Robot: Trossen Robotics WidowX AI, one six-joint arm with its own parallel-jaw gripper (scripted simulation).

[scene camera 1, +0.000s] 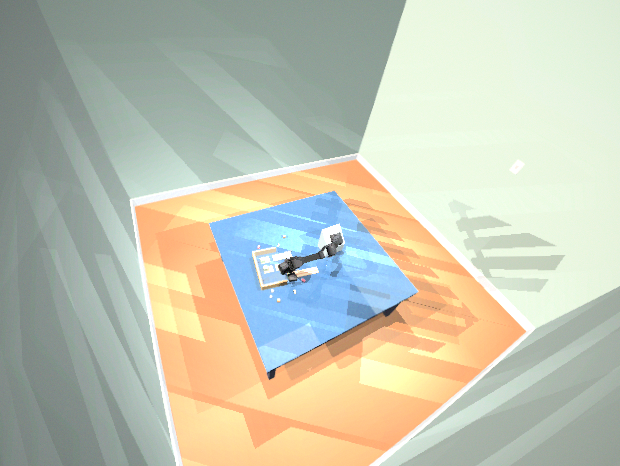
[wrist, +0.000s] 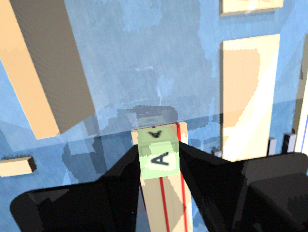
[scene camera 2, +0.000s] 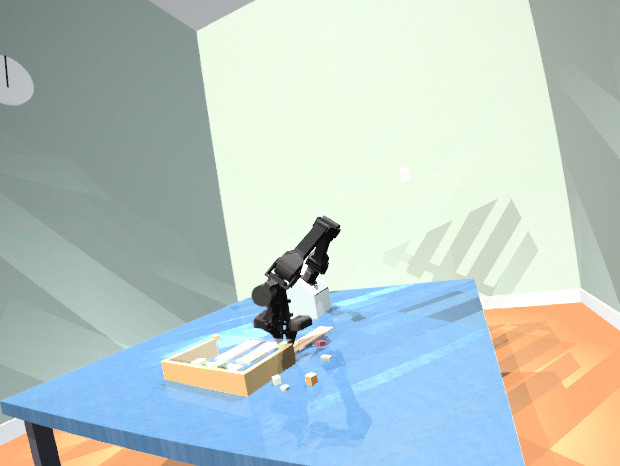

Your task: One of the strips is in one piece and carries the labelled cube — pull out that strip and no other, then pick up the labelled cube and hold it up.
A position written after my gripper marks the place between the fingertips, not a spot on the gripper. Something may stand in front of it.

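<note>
Scene camera 2 shows my gripper (scene camera 2: 286, 350); the wrist view likewise shows the gripper (wrist: 155, 146).
</note>
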